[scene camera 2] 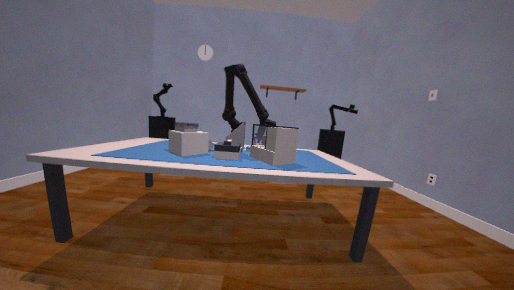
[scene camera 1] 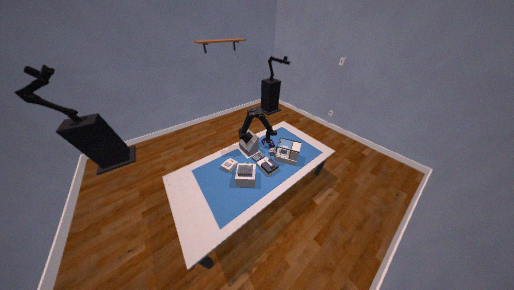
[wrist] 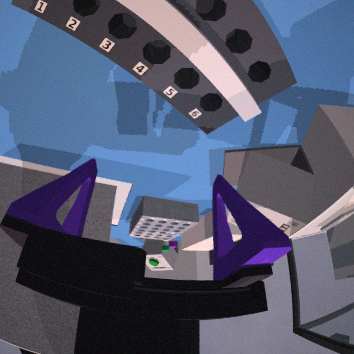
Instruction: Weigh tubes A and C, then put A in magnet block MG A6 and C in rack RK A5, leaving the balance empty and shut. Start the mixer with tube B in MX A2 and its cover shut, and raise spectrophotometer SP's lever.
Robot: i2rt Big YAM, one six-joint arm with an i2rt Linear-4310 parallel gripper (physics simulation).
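Where they show: gripper, fingertip midpoint: (scene camera 1: 266,146) (wrist: 155,171); arm's base, link origin: (scene camera 2: 237,127) (scene camera 1: 247,137) (wrist: 24,295).
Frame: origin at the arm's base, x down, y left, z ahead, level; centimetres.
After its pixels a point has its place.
Note:
My gripper (scene camera 1: 268,143) @(x 13.2, y 18.5, z 13.4 cm) (wrist: 155,171) @(x 13.2, y 18.5, z 13.4 cm) has purple fingers spread wide, open and empty. In the wrist view it is below a dark curved block (wrist: 172,65) @(x 13.4, y 26.5, z 11.2 cm) with a pale strip and numbered holes; the visible holes look empty. A grey block with holes (wrist: 162,228) @(x 13.9, y 2.6, z 20.4 cm) shows beyond the fingers. Green (wrist: 165,248) @(x 11.8, y -3.0, z 23.3 cm) and purple (wrist: 173,244) @(x 11.8, y 0.8, z 23.2 cm) spots by it may be tube caps; their letters cannot be read. A box with a green button (wrist: 159,262) @(x 10.3, y -15.3, z 26.2 cm) is near them. The glass-sided balance (scene camera 1: 286,161) @(x 13.5, y 22.1, z 45.5 cm) (scene camera 2: 282,145) @(x 6.0, y 32.7, z 50.7 cm) (wrist: 320,285) @(x 2.5, y 21.1, z 30.4 cm) stands beside the gripper. I cannot tell its door state.
A pale box with a grey top (scene camera 1: 245,178) @(x 3.6, y -30.0, z 45.1 cm) (scene camera 2: 188,143) @(x 9.7, y -21.2, z 47.4 cm), a dark-topped device (scene camera 1: 268,166) @(x 7.8, y 0.5, z 43.4 cm) (scene camera 2: 227,151) @(x 12.4, y 2.2, z 48.0 cm) and a small keypad device (scene camera 1: 229,165) @(x 11.3, y -33.6, z 16.8 cm) stand on the blue mat (scene camera 1: 215,200) @(x 17.0, y -59.9, z 41.6 cm). A grey angular housing (wrist: 327,145) @(x 13.8, y 27.5, z 25.1 cm) is at right in the wrist view. Two black-pedestal arms stand off the table.

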